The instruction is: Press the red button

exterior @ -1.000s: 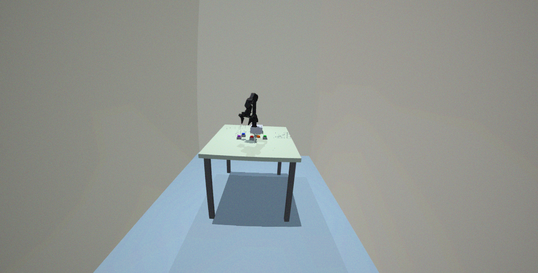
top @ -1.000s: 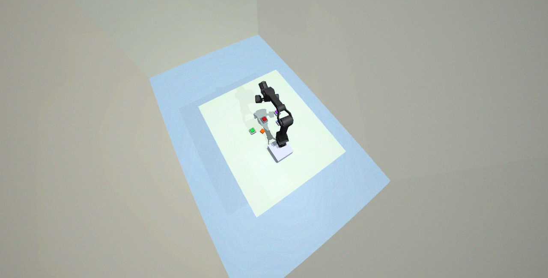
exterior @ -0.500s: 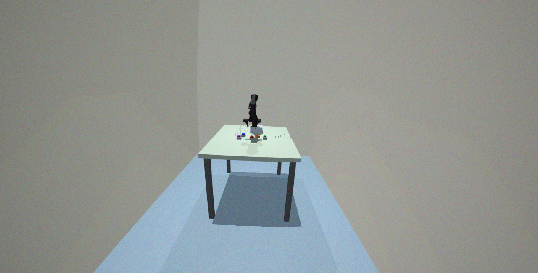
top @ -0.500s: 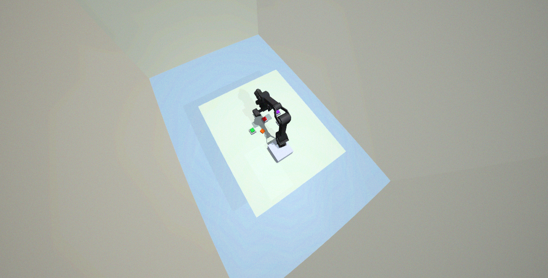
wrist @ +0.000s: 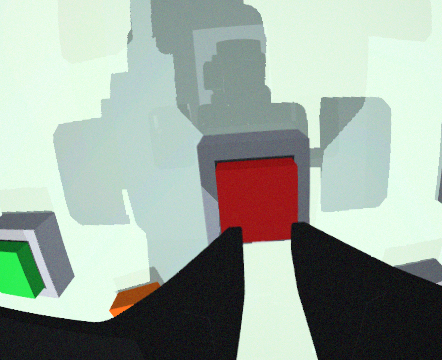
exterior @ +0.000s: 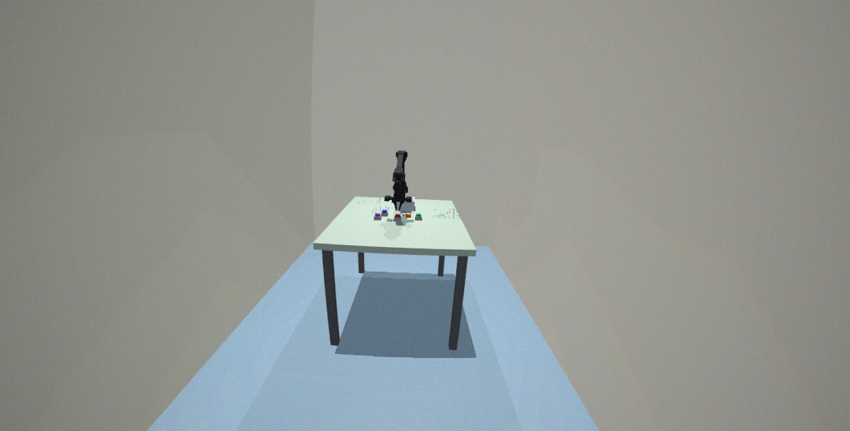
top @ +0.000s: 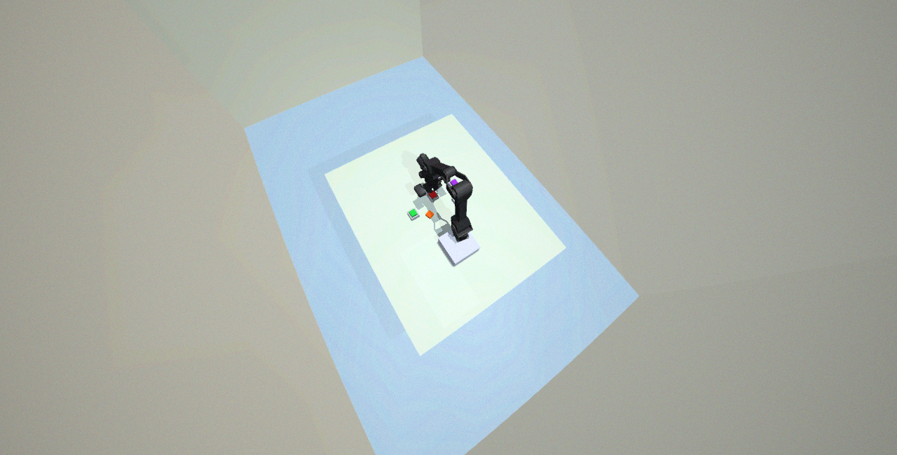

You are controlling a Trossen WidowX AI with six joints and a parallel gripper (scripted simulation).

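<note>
Now: gripper tip 4 cm above the red button. From my gripper tip the other things lie so: small orange block (10 cm behind, 6 cm to the left, 6 cm below); then purple button (14 cm to the right, 4 cm below, 2 cm ahead); then blue button (12 cm to the right, 7 cm behind, 4 cm below).
</note>
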